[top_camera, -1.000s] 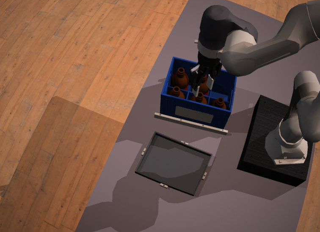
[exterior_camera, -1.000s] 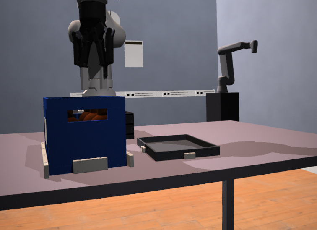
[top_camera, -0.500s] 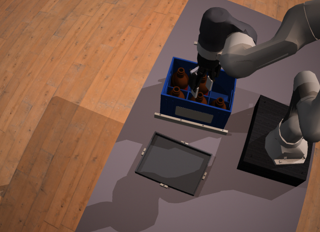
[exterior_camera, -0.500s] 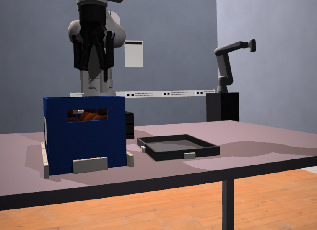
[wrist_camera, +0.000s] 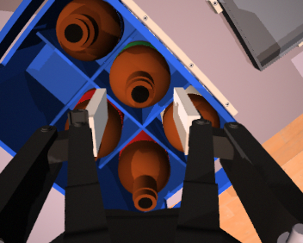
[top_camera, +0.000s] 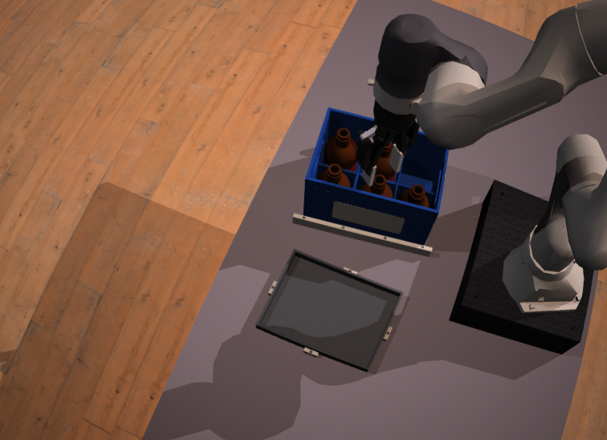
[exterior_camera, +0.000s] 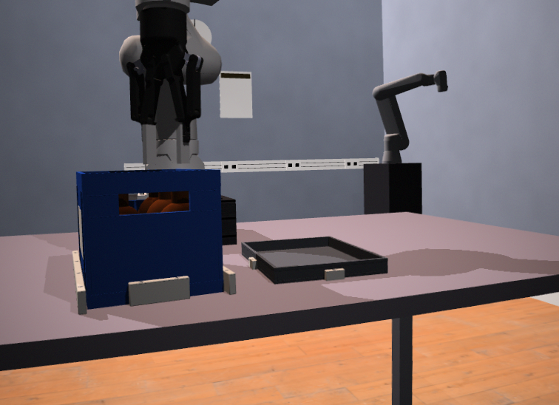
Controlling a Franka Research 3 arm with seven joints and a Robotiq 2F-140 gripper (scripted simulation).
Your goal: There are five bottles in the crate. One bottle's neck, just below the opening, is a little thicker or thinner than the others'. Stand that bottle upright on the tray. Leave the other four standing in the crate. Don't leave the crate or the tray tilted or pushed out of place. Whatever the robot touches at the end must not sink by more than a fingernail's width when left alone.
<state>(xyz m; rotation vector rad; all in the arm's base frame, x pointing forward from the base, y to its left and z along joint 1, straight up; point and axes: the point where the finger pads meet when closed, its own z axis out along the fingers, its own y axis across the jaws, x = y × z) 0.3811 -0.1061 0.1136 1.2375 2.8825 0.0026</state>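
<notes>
The crate lies 130 mm below my hand and 40 mm to the right of it. From my hand the other things lie so: bottle 130 mm below, 80 mm behind; then dark tray 240 mm to the left, 200 mm below, 30 mm ahead.
</notes>
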